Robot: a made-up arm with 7 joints. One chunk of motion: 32 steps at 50 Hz.
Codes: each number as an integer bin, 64 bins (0 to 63) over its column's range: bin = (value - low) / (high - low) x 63, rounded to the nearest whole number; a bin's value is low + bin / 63 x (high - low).
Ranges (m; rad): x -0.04..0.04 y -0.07..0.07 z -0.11..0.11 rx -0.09..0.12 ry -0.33..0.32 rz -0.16..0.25
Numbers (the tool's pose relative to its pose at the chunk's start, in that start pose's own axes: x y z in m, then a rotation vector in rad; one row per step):
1: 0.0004 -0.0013 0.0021 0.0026 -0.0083 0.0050
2: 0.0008 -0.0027 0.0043 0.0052 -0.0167 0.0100
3: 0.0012 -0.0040 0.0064 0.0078 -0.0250 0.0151
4: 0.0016 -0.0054 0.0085 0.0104 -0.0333 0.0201
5: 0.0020 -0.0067 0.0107 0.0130 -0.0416 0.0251
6: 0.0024 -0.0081 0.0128 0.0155 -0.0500 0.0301
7: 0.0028 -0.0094 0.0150 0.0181 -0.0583 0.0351
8: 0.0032 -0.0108 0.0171 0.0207 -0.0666 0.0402
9: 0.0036 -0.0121 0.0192 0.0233 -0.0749 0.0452
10: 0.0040 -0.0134 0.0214 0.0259 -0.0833 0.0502
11: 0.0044 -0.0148 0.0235 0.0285 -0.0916 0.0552
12: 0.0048 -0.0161 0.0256 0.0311 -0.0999 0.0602
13: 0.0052 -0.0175 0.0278 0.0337 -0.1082 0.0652
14: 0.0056 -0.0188 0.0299 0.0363 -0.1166 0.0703
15: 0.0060 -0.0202 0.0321 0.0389 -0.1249 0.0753
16: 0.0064 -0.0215 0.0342 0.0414 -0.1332 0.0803
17: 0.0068 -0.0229 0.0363 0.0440 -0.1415 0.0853
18: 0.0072 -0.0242 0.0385 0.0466 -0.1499 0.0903
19: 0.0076 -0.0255 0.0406 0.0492 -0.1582 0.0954
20: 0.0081 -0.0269 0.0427 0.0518 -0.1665 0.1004
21: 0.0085 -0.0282 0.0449 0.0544 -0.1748 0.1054
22: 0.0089 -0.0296 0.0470 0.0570 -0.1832 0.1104
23: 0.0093 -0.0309 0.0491 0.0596 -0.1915 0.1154
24: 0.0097 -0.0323 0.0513 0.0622 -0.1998 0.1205
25: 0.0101 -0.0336 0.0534 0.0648 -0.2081 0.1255
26: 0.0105 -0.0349 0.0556 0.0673 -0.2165 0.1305
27: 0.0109 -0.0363 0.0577 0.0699 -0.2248 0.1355
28: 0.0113 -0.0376 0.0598 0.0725 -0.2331 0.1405
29: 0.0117 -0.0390 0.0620 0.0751 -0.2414 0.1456
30: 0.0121 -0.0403 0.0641 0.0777 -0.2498 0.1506
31: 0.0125 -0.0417 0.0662 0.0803 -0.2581 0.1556
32: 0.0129 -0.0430 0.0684 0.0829 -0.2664 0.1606
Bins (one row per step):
1: 32 31 32 28 31 25
2: 32 30 33 29 30 26
3: 32 30 33 29 30 27
4: 33 29 34 30 29 28
5: 33 28 35 31 28 28
6: 33 28 35 32 27 29
7: 34 27 36 32 26 30
8: 34 27 36 33 26 31
9: 34 26 37 34 25 32
10: 35 25 38 35 24 32
11: 35 25 38 36 23 33
12: 35 24 39 36 22 34
13: 36 24 39 37 21 35
14: 36 23 40 38 21 35
15: 36 22 41 39 20 36
16: 37 22 41 39 19 37
17: 37 21 42 40 18 38
18: 37 21 43 41 17 38
19: 37 20 43 42 17 39
20: 38 19 44 43 16 40
21: 38 19 44 43 15 41
22: 39 18 45 44 14 42
23: 39 18 46 45 13 42
24: 39 17 46 46 13 43
25: 39 16 47 46 12 44
26: 40 16 47 47 11 45
27: 40 15 48 48 10 45
28: 40 15 49 49 9 46
29: 41 14 49 50 9 47
30: 41 13 50 50 8 48
31: 41 13 50 51 7 48
32: 42 12 51 52 6 49

